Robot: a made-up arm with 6 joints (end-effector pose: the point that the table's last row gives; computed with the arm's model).
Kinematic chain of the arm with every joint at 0, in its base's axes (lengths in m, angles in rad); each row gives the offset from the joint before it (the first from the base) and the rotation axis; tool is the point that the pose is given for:
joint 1: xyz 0 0 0.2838 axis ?
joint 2: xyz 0 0 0 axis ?
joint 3: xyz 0 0 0.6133 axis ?
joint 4: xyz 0 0 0 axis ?
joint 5: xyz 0.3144 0 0 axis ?
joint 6: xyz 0 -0.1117 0 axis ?
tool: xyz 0 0 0
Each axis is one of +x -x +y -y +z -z.
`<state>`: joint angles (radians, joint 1 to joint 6).
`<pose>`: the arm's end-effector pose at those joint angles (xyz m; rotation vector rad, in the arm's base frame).
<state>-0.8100 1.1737 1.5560 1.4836 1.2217 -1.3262</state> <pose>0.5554 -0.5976 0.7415 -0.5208 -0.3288 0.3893</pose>
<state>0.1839 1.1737 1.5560 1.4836 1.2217 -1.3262</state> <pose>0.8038 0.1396 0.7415 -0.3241 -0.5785 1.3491</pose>
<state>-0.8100 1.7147 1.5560 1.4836 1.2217 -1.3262</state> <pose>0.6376 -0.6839 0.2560 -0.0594 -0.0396 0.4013</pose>
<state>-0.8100 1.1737 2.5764 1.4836 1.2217 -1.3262</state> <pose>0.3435 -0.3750 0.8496 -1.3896 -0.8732 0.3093</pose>
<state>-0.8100 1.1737 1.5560 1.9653 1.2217 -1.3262</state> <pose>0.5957 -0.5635 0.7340 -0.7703 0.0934 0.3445</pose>
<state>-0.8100 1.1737 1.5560 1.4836 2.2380 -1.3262</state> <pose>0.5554 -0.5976 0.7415 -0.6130 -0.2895 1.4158</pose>
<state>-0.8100 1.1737 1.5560 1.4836 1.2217 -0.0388</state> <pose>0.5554 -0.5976 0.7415 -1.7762 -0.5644 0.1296</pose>
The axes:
joint 1: +z
joint 2: +y
joint 3: -y
joint 4: -x
joint 5: -y
joint 6: -x

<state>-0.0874 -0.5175 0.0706 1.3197 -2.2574 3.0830</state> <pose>-0.1039 -0.0188 1.0812 1.5385 -1.9669 -1.7365</pose>
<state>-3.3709 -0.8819 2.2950 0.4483 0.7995 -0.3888</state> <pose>0.7882 -0.0806 0.6142 -2.7748 0.8142 1.1619</pose>
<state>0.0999 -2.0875 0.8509 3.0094 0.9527 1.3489</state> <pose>-0.8510 0.0260 0.0298 1.1378 -1.1876 1.8575</pose>
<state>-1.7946 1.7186 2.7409 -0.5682 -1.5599 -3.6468</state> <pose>-0.2742 -0.7804 0.4304 -1.7437 1.3989 -0.1080</pose>
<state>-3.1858 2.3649 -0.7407 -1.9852 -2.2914 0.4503</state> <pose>-0.1139 -0.0400 -0.0628 -0.7659 2.3418 -0.8529</pose>
